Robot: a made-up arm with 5 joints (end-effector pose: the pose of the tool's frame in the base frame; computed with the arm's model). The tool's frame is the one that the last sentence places. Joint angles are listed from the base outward.
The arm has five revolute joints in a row. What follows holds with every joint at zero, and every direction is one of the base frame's.
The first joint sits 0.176 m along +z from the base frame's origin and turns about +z.
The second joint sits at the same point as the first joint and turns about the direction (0, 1, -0.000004).
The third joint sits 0.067 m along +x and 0.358 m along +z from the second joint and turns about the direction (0, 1, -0.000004).
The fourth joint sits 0.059 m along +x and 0.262 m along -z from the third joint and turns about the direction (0, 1, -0.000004).
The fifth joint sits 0.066 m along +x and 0.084 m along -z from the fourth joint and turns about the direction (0, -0.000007, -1).
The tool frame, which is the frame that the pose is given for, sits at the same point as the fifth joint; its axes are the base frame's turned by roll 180, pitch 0 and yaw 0 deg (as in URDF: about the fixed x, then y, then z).
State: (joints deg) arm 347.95 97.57 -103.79 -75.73 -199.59
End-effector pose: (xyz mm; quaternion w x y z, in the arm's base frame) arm 513.9 -109.7 -138.1 0.6309 -0.0496 0.7534 -0.1788
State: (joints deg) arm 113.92 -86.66 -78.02 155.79 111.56
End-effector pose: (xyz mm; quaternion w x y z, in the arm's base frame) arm 106.6 -240.4 459.2 0.0715 -0.9968 -0.0205 0.0300
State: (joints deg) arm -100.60 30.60 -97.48 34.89 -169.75
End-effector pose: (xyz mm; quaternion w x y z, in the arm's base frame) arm -111.2 -594.2 365.1 0.1942 0.7915 0.5455 -0.1954
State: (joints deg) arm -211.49 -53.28 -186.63 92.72 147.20
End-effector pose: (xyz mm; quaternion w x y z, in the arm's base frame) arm 437.6 -268.0 630.4 0.5104 -0.2824 -0.0032 0.8122
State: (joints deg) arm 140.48 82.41 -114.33 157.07 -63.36
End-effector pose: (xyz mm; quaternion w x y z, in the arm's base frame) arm -343.8 283.6 -39.9 0.5533 -0.0951 0.4507 -0.6941
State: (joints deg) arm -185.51 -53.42 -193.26 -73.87 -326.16
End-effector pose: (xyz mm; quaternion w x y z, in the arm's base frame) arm 511.5 -49.3 385.9 0.3272 0.3169 0.8864 0.0826
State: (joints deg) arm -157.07 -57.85 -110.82 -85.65 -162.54
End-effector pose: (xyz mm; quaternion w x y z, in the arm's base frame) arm 343.1 145.1 650.9 0.2751 -0.6034 -0.0288 -0.7480
